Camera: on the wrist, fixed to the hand. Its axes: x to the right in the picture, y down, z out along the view.
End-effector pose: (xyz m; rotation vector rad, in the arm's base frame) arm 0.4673 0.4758 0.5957 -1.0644 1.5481 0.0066
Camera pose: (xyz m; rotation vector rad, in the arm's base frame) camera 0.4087 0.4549 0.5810 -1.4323 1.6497 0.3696
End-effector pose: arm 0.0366 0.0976 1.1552 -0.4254 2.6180 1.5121
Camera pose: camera 0.0142 0.0637 1.2046 0.4797 -2.2312 -2.1051
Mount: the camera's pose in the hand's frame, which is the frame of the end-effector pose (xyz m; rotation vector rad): 0.0175 0.0316 -0.0528 -0.4737 0.0598 0.0137
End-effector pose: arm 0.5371 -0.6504 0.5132 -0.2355 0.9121 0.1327
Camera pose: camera 0.5005 -0.6332 0.4636 -0.6754 0.9329 0.3567
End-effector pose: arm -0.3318 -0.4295 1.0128 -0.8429 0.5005 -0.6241
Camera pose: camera -0.3429 -0.4531 0.9544 -1.2687 0.7230 -0.5253
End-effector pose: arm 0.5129 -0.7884 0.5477 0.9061 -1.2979 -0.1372
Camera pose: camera 0.5519 -0.7510 0.5820 0.4919 -1.1476 -0.3865
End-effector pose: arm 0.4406 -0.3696 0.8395 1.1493 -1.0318 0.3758
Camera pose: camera 0.4521 -0.3144 0.8698 0.7019 -1.0082 0.1607
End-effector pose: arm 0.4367 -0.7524 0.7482 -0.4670 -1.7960 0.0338
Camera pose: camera 0.4918 -0.7292 0.7708 -0.8068 -1.7383 -0.3997
